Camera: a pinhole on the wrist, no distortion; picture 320 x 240 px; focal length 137.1 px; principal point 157.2 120.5 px. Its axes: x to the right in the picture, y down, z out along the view. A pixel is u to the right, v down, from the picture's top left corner.
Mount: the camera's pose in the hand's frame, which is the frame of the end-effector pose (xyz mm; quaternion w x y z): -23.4 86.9 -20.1 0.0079 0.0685 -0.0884 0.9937
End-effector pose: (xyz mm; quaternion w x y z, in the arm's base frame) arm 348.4 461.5 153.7 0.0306 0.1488 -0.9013 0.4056
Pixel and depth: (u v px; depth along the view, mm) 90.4 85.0 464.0
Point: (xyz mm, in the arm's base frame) 86.1 160.8 -170.2
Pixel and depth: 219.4 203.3 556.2
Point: 679.2 -70.6 30.1
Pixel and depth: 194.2 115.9 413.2
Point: 440.7 201.4 -148.1
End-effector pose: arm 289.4 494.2 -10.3 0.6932 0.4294 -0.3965 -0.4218
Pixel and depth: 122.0 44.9 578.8
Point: -96.8 230.3 490.0
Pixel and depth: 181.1 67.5 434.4
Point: -83.4 459.6 286.8
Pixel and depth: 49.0 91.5 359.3
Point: 137.0 156.6 234.3
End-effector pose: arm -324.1 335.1 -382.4 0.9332 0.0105 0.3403 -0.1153
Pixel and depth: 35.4 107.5 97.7
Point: -209.3 389.3 -385.7
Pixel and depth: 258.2 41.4 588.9
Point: -97.7 655.1 348.1
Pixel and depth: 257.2 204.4 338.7
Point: -337.7 181.0 10.0
